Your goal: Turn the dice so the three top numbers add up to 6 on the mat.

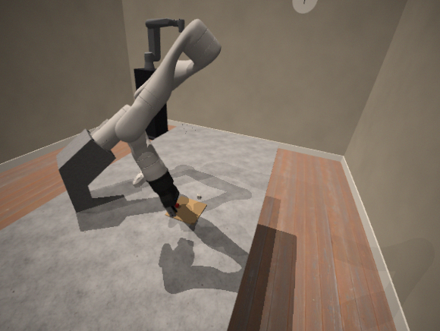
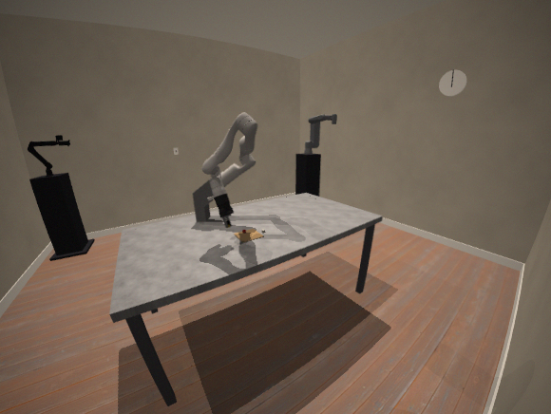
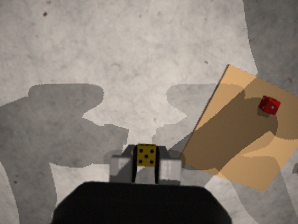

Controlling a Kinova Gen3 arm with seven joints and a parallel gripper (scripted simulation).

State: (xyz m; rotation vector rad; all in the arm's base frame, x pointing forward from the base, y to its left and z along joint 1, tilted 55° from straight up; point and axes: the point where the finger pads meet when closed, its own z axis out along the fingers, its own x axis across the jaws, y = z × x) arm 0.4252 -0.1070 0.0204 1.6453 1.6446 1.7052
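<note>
Right now the red die is 7 cm behind my hand, 12 cm to the left of it and 10 cm below it. Also, from my hand: tan mat: 2 cm behind, 13 cm to the left, 11 cm below; then white die: 2 cm behind, 23 cm to the left, 11 cm below; then yellow die: 1 cm below.
</note>
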